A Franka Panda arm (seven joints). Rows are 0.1 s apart.
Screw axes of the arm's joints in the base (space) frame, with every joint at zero. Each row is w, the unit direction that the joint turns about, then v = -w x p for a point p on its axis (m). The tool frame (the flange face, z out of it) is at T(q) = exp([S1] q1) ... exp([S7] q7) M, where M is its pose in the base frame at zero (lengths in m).
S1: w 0 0 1 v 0.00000 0.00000 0.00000
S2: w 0 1 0 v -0.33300 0.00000 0.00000
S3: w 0 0 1 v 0.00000 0.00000 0.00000
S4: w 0 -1 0 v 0.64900 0.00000 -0.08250
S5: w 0 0 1 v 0.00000 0.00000 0.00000
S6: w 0 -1 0 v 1.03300 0.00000 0.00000
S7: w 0 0 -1 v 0.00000 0.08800 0.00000
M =
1 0 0 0.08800
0 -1 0 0.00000
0 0 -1 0.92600
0 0 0 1
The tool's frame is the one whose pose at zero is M.
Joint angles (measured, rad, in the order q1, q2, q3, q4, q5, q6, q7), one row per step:
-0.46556 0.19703 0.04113 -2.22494 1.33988 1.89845 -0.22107
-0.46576 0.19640 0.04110 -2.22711 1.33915 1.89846 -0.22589
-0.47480 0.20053 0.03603 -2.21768 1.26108 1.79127 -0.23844
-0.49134 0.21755 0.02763 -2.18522 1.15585 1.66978 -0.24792
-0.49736 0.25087 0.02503 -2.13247 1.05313 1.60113 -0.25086
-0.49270 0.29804 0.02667 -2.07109 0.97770 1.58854 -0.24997
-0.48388 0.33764 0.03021 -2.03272 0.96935 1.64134 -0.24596
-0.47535 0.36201 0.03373 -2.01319 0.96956 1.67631 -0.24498
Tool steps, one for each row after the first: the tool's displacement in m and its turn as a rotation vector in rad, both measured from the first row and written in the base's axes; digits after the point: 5 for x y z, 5 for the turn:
-0.00071 0.00018 -0.00053 -0.00189 -0.00235 0.00215
-0.00723 0.00624 0.00115 0.02588 -0.00340 0.11963
-0.01387 0.00462 0.00349 0.04771 0.00678 0.25218
-0.01261 0.00031 0.00204 0.03213 0.02960 0.36095
-0.00268 -0.00480 -0.00477 -0.00792 0.05130 0.42734
0.01134 -0.00964 -0.01452 -0.05188 0.05461 0.41156
0.01996 -0.00975 -0.02174 -0.07531 0.05534 0.40160

